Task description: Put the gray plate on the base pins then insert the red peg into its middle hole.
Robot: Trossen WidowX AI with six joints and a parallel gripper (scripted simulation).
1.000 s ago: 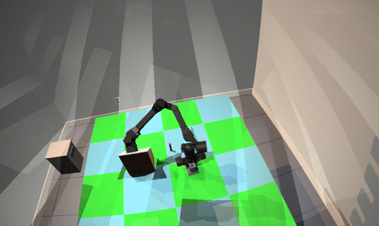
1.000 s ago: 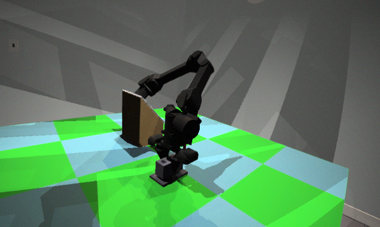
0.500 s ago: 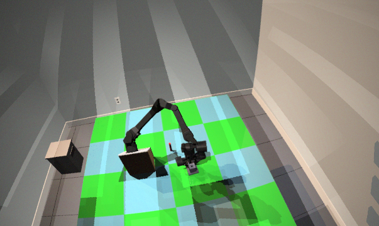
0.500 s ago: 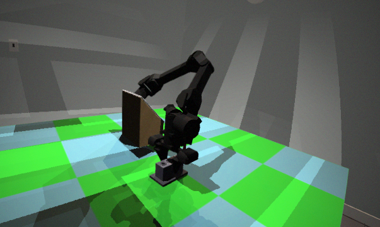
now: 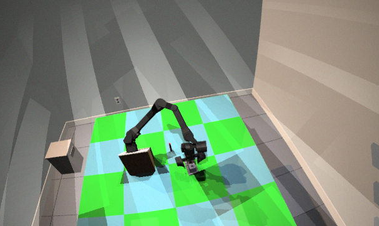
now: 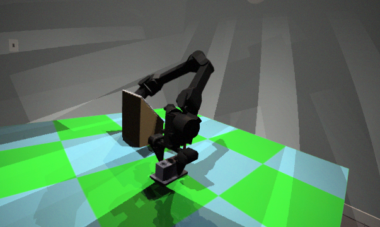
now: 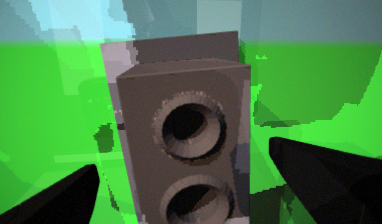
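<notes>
My gripper tip is 20 mm below the gray plate. From my gripper tip the other things lie so: dark base (20 mm below); red peg (140 mm behind, 150 mm to the left, 10 mm above).
</notes>
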